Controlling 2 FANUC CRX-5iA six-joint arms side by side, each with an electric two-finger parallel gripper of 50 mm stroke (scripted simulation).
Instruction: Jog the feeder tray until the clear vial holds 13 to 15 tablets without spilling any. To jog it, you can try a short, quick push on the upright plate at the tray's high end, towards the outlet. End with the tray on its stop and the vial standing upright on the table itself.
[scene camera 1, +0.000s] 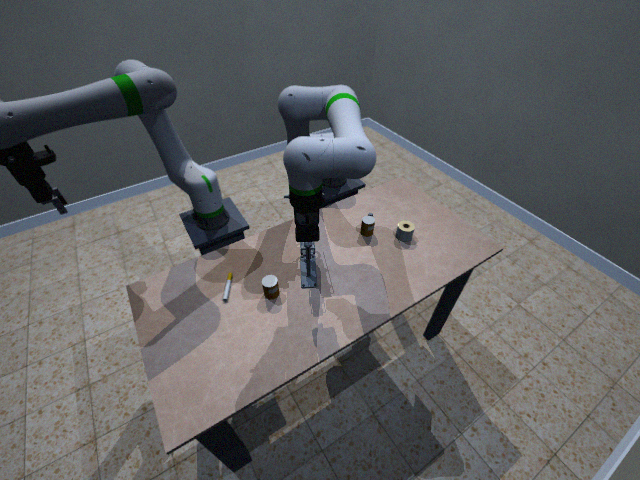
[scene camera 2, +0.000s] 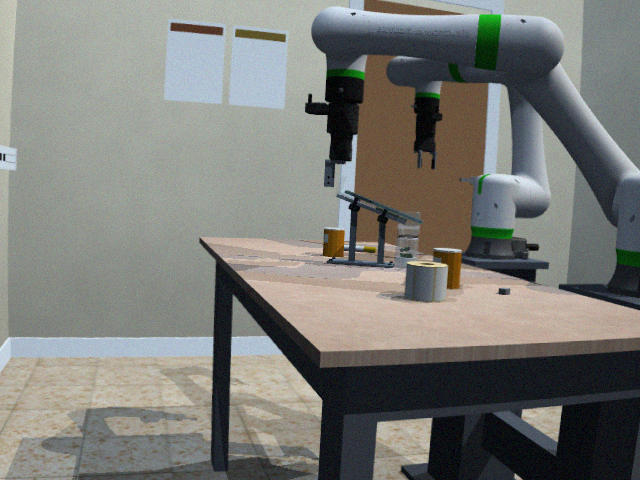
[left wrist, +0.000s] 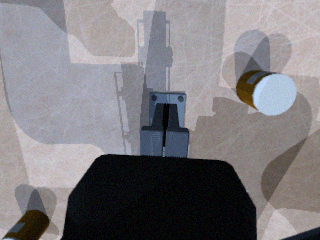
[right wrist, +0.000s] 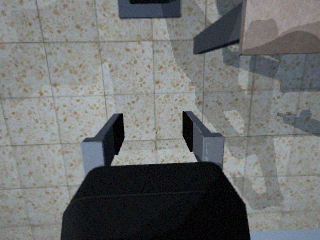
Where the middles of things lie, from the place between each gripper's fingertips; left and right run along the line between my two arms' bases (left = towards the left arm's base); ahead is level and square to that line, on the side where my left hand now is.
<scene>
Now: the label roll (scene camera 2: 425, 281) 490 mm to the left of my left hand (scene camera 2: 328, 186), 170 mm below it and 50 mm behind it.
Now: the label roll 1160 mm to the left of my right hand (scene camera 1: 64, 208), 510 mm ahead of it and 260 mm below it.
</scene>
